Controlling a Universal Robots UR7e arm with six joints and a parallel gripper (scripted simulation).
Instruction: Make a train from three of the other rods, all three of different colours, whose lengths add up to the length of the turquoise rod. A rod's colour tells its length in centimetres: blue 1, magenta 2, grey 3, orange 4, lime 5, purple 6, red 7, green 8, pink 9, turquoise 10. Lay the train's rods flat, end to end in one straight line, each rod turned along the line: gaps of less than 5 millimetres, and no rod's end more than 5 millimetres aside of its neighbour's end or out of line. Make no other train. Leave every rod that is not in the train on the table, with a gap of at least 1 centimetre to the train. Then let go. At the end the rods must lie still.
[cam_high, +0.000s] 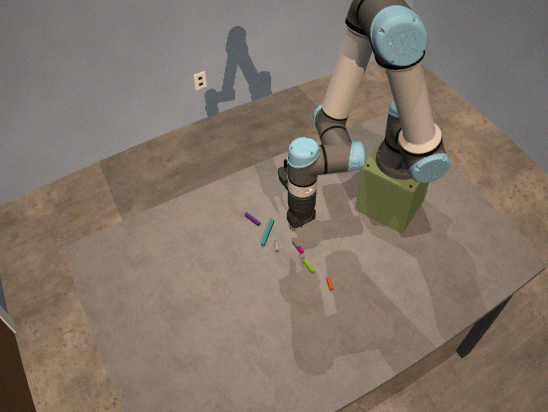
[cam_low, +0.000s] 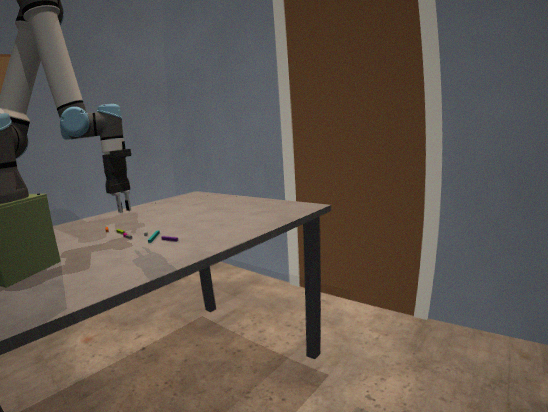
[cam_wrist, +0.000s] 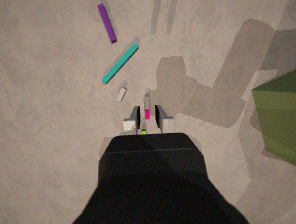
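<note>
Right now my hand is 100 mm above the lime rod, 90 mm to the right of it and 20 mm short of it. Round my hand: turquoise rod 100 mm below, 90 mm to the right, 40 mm ahead; magenta rod 100 mm below, 30 mm to the left; purple rod 160 mm to the right, 100 mm below, 50 mm ahead.
</note>
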